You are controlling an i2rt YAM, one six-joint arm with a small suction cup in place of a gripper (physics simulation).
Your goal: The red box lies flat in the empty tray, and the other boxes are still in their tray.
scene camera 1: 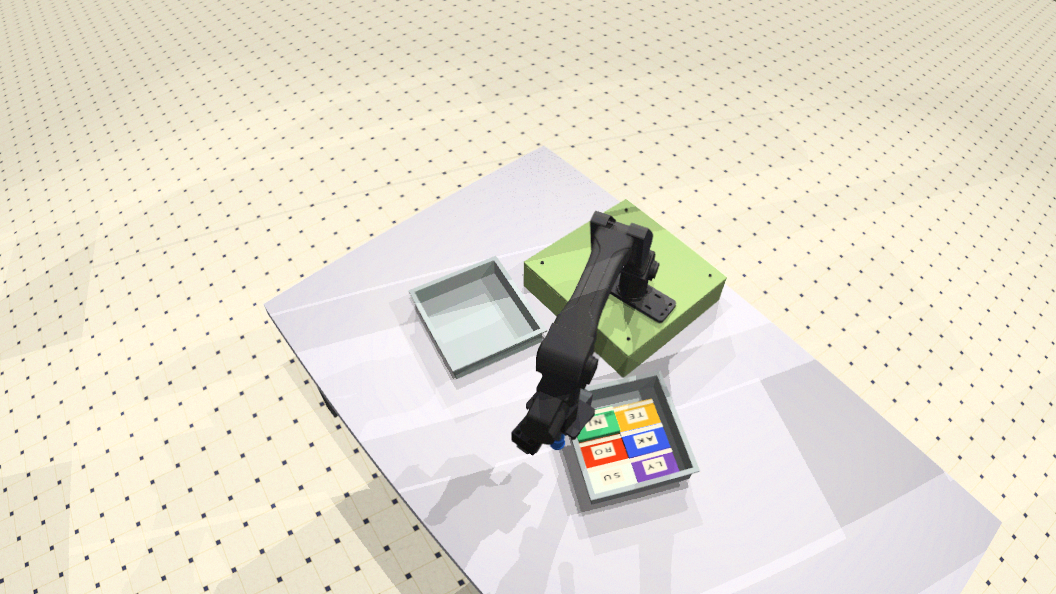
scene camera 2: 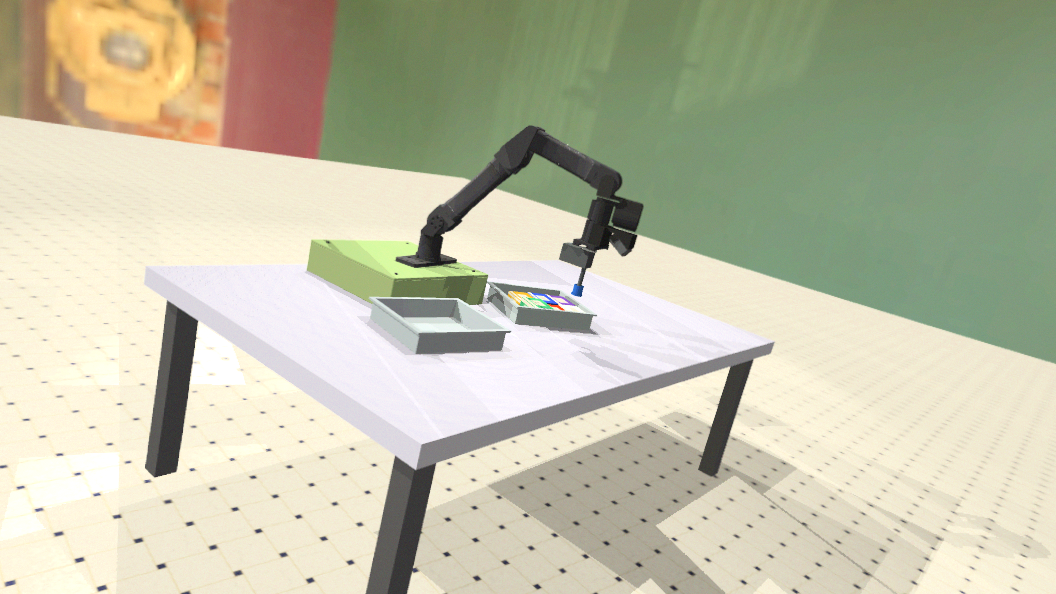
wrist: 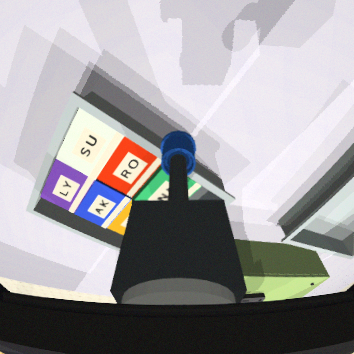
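Pixels of known places: hand at its tool point: (scene camera 1: 557, 443) (scene camera 2: 576, 294) (wrist: 177, 146); arm's base at its link origin: (scene camera 1: 631, 292) (scene camera 2: 427, 261).
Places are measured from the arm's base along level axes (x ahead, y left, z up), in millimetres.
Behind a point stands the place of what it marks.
The red box (scene camera 1: 602, 451) {x 336, y 164, z -49 mm} (scene camera 2: 556, 307) {x 326, y 186, z -49 mm} (wrist: 128, 168) {x 335, y 166, z -49 mm}, marked RO, lies flat in the full tray (scene camera 1: 675, 422) {x 198, y 248, z -37 mm} (scene camera 2: 553, 318) {x 355, y 114, z -61 mm} (wrist: 75, 223) {x 219, y 276, z -47 mm}. With it lie the white SU (scene camera 1: 611, 476) {x 371, y 211, z -46 mm} (wrist: 89, 145) {x 371, y 210, z -46 mm}, green NI (scene camera 1: 595, 421) {x 296, y 116, z -36 mm} (wrist: 156, 186) {x 314, y 128, z -36 mm}, yellow TE (scene camera 1: 636, 415) {x 228, y 172, z -47 mm} (wrist: 120, 218) {x 235, y 193, z -47 mm}, blue AK (scene camera 1: 646, 441) {x 266, y 223, z -45 mm} (wrist: 101, 206) {x 265, y 218, z -45 mm} and purple LY box (scene camera 1: 655, 466) {x 301, y 269, z -46 mm} (wrist: 65, 187) {x 302, y 265, z -46 mm}. The empty tray (scene camera 1: 465, 332) {x 272, y -255, z -82 mm} (scene camera 2: 461, 342) {x 330, y -299, z -64 mm} (wrist: 340, 200) {x 238, y -228, z -83 mm} stands apart from it. My suction cup (scene camera 1: 558, 441) (scene camera 2: 576, 290) (wrist: 178, 150) {x 408, y 102, z 25 mm} is off and bare, above the full tray's level. In the wrist view it overlaps the tray's long rim near red and green.
A green block (scene camera 1: 572, 295) (scene camera 2: 354, 273) {x -59, y -215, z -34 mm} (wrist: 280, 260) {x 105, y -124, z -37 mm} carries the arm base (scene camera 1: 657, 304) {x 1, y 67, z 10 mm} (scene camera 2: 426, 260) {x 18, y -31, z 11 mm}, beside both trays. The forearm (scene camera 1: 583, 317) {x 366, y 99, z 369 mm} passes between the two trays in scene camera 1. The table (scene camera 1: 738, 517) {x 276, y 469, z -86 mm} (scene camera 2: 590, 384) {x 601, y -182, z -86 mm} has open edges.
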